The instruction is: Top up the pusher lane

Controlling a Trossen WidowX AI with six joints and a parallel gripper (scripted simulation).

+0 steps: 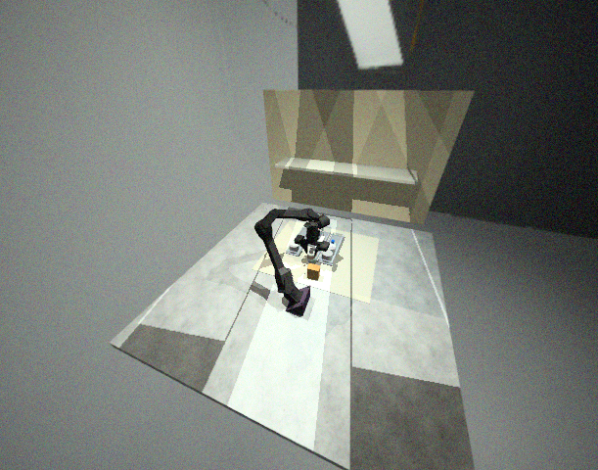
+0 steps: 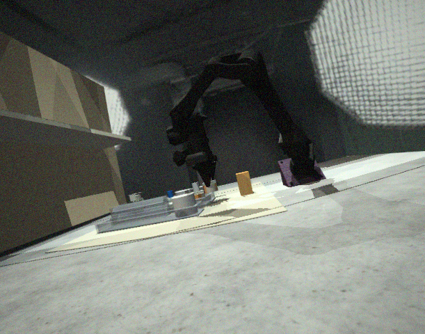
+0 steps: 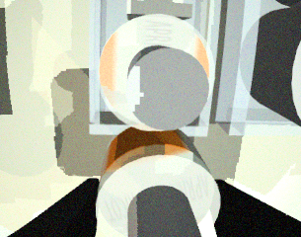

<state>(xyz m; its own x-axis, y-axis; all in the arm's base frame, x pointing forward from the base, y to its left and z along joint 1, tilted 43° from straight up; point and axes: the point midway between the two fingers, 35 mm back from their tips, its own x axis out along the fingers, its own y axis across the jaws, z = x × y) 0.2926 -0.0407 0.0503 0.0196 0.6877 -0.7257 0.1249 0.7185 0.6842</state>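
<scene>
My gripper tip is 90 mm short of the cream mat, 40 mm to the left of it and 50 mm above it. Round my gripper tip: beige shelf wall 650 mm ahead, 80 mm to the right, 340 mm above.
</scene>
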